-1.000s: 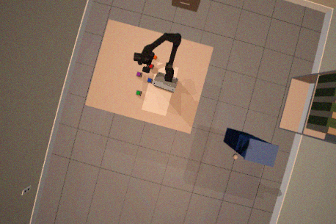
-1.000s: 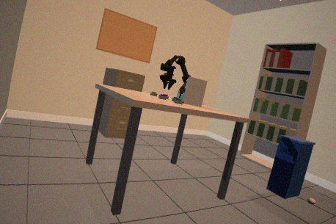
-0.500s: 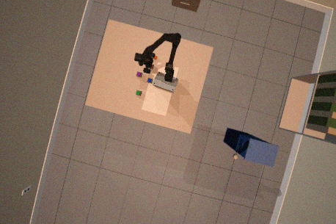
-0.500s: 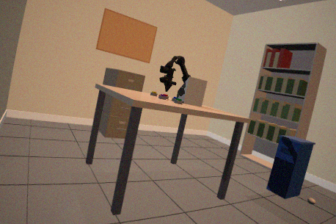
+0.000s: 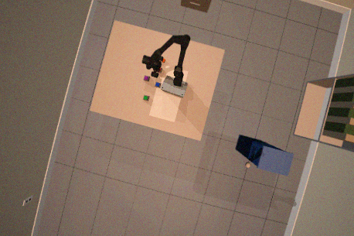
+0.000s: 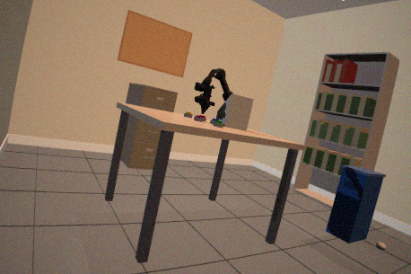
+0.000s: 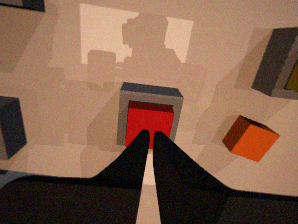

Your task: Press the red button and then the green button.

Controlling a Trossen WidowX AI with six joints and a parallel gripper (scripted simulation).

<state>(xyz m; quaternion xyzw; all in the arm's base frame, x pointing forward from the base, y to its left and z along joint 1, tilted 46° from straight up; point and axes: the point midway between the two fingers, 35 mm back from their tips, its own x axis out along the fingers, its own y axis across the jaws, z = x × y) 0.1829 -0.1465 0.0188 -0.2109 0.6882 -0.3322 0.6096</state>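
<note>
The red button lies 20 mm below my gripper tip. Round my gripper tip: purple button (100 mm ahead, 100 mm to the left, 20 mm below); then small orange block (30 mm behind, 100 mm to the right, 40 mm below); then yellow button (40 mm ahead, 120 mm to the right, 20 mm below).
</note>
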